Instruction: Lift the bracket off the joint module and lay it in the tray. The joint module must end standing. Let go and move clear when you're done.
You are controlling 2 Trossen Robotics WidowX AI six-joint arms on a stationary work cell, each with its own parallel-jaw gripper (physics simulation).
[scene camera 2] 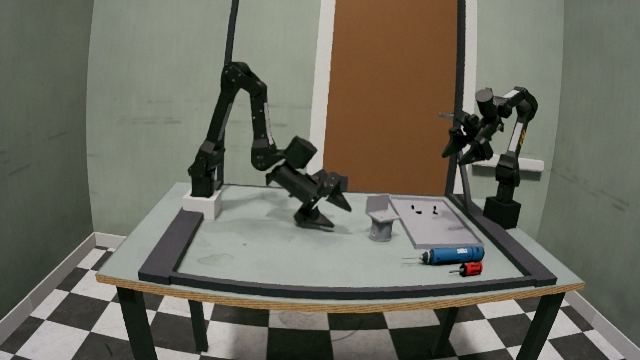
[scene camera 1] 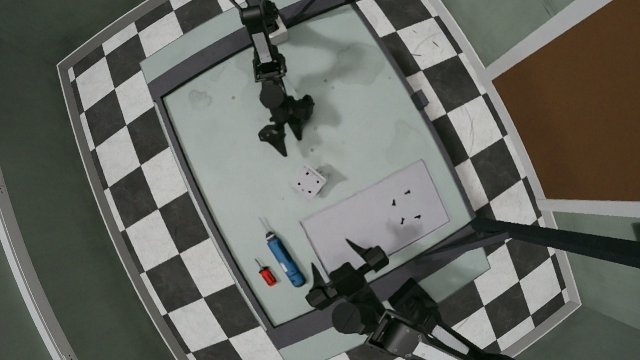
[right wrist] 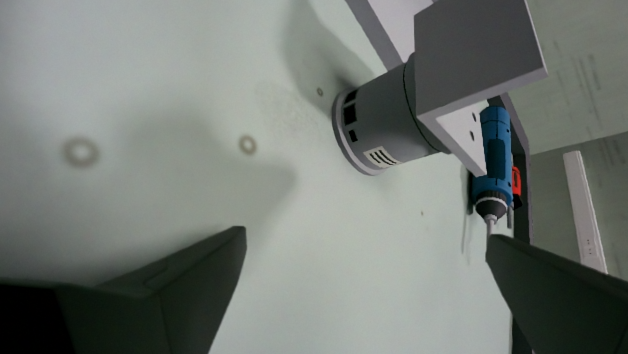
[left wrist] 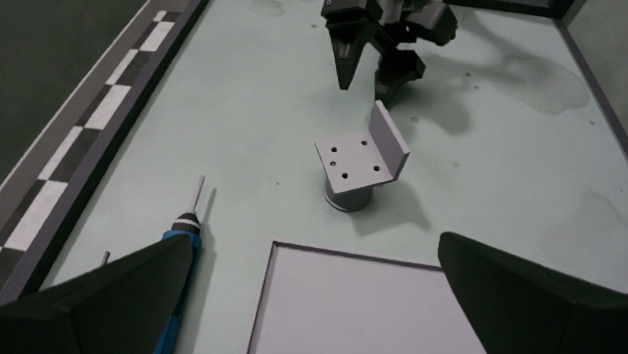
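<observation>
The grey bracket [scene camera 1: 309,182] [scene camera 2: 384,216] [left wrist: 352,159] [right wrist: 475,55] sits on top of the joint module [scene camera 2: 381,232] [left wrist: 350,199] [right wrist: 387,120], its flange pointing up. The module stands upright on the table. The flat tray [scene camera 1: 350,215] [scene camera 2: 425,227] [left wrist: 360,300] lies beside it. My right gripper [scene camera 1: 293,147] [scene camera 2: 342,219] [left wrist: 362,103] [right wrist: 365,241] is open and empty, low over the table, a short way from the module on its flange side. My left gripper [scene camera 1: 330,252] [scene camera 2: 452,160] [left wrist: 317,245] is open and empty, high above the tray's near end in scene camera 1.
Several small black screws [scene camera 1: 407,192] [scene camera 2: 435,210] lie in the tray. A blue electric screwdriver [scene camera 1: 285,260] [scene camera 2: 455,255] [right wrist: 495,150] and a red screwdriver [scene camera 1: 268,276] [scene camera 2: 471,269] lie beside the tray. A dark raised frame [scene camera 1: 215,225] [scene camera 2: 350,291] edges the table.
</observation>
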